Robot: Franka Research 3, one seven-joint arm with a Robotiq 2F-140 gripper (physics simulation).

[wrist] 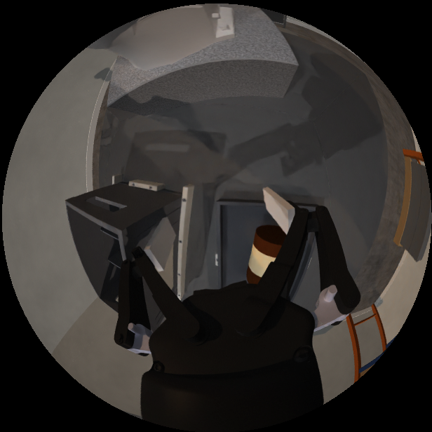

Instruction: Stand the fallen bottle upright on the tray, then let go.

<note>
The picture shows: the gripper, a brown bottle and a pale strip.
</note>
